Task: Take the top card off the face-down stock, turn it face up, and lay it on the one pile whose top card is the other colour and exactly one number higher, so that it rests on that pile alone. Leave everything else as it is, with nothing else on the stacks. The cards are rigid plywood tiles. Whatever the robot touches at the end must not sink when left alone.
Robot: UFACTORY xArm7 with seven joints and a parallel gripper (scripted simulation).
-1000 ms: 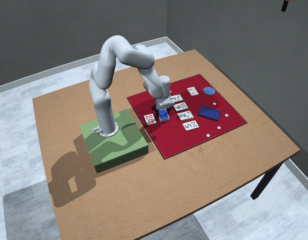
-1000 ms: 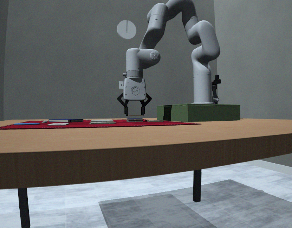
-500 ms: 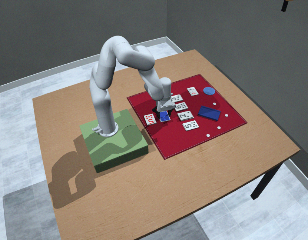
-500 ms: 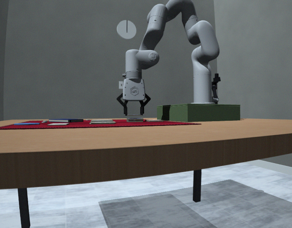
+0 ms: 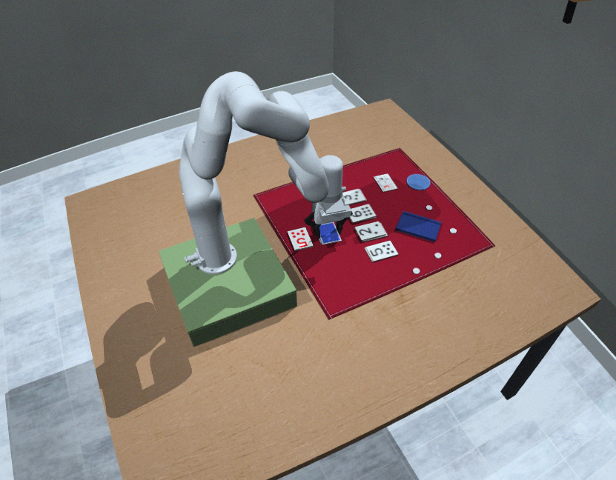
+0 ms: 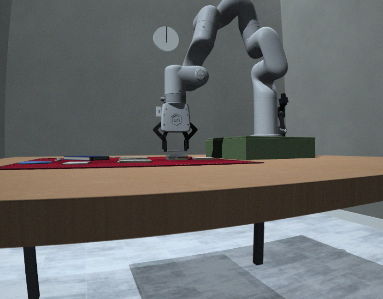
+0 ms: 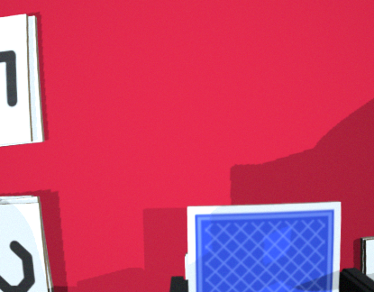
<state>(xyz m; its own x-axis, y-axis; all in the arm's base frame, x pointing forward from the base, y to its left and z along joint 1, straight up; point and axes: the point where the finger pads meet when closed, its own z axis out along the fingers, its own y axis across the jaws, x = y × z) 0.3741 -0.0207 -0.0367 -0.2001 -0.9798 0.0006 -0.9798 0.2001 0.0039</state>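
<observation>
Right now my hand is 3 cm to the right of the card and 3 cm above it. Round my hand: red mat: 18 cm ahead, 2 cm to the left, 6 cm below.
</observation>
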